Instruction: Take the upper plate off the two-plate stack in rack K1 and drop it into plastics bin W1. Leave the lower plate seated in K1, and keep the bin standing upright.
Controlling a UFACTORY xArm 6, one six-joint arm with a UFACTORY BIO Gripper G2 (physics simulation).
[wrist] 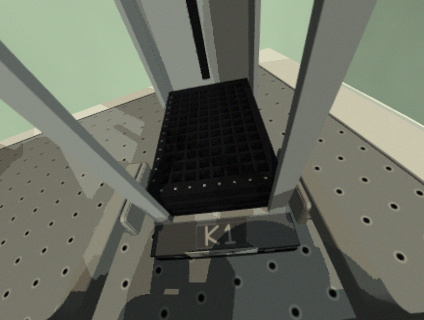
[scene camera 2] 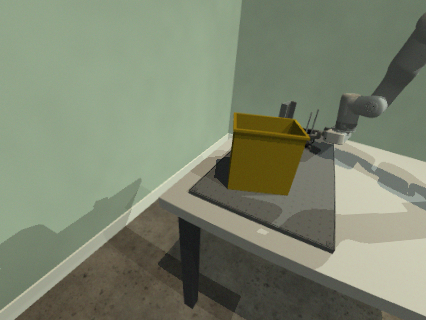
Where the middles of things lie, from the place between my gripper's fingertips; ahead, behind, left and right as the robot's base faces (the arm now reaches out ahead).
Right now my hand is 410 mm to the right of the yellow bin W1 [scene camera 2: 266, 151], 50 mm below it and 40 mm short of it.
